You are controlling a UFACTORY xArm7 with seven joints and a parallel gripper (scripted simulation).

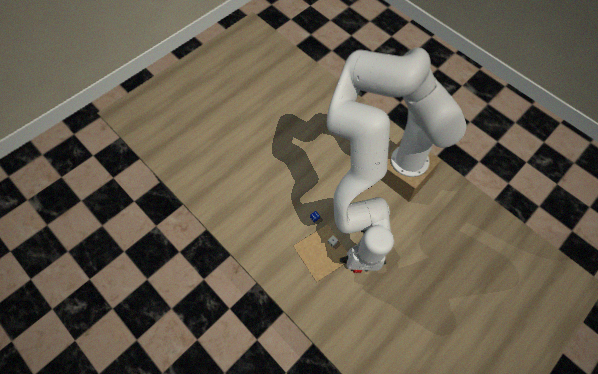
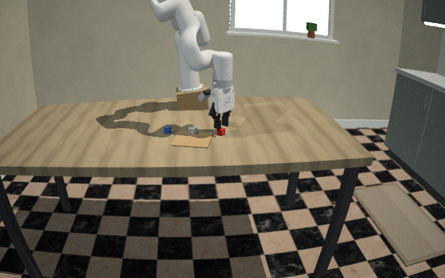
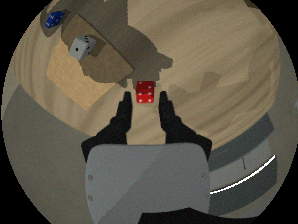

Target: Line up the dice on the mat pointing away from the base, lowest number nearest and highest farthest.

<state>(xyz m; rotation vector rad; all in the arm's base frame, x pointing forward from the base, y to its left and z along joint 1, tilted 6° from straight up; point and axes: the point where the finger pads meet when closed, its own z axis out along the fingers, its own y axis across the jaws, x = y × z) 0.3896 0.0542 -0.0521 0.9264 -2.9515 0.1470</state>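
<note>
Now: hand 4 cm above the red die. Round my hand: blue die: 6 cm behind, 21 cm to the right, 4 cm below; white die: 2 cm behind, 11 cm to the right, 3 cm below; tan mat: 2 cm ahead, 12 cm to the right, 5 cm below.
</note>
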